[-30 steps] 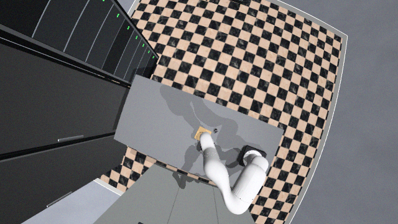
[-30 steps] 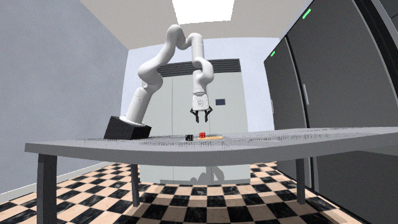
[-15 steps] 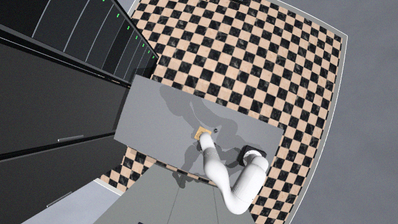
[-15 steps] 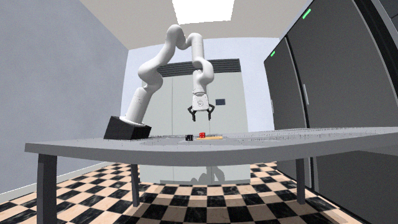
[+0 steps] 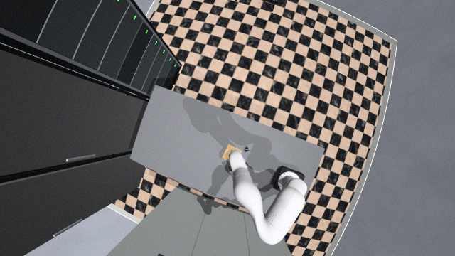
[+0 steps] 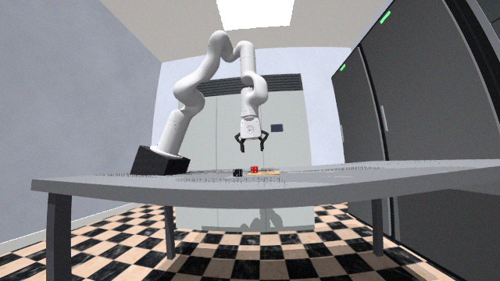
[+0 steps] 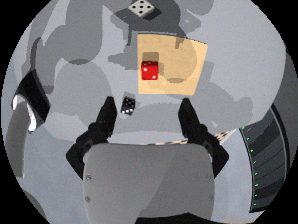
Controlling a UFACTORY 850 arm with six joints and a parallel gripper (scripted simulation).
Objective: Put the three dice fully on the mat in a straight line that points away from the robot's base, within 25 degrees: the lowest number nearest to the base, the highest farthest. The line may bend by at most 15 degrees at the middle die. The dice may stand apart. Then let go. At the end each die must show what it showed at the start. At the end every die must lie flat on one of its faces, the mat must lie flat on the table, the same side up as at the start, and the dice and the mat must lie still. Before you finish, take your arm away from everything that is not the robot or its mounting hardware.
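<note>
My gripper is now 6 cm past the black die, 9 cm to the left of it and 10 cm above it. From my hand the other things lie so: tan mat: 5 cm ahead, 11 cm below; red die: 1 cm ahead, 1 cm to the left, 10 cm below; white die: 1 cm ahead, 13 cm to the left, 10 cm below.
</note>
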